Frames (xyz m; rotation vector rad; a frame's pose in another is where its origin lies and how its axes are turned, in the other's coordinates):
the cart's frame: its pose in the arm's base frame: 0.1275 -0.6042 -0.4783 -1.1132 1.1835 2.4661
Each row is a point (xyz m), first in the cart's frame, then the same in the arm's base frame.
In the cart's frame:
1: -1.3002 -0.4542 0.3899
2: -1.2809 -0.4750 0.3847
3: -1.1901 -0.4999 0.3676
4: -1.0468 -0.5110 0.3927
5: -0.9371 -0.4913 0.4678
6: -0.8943 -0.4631 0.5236
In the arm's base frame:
1: 1.0315 0.1696 0.3173
2: 1.0303 0.1768 0.2894
3: 0.9874 0.1678 0.2043
4: 0.8783 0.1731 0.1076
5: 0.7512 0.1994 0.0726
6: 0.6778 0.2155 0.0817

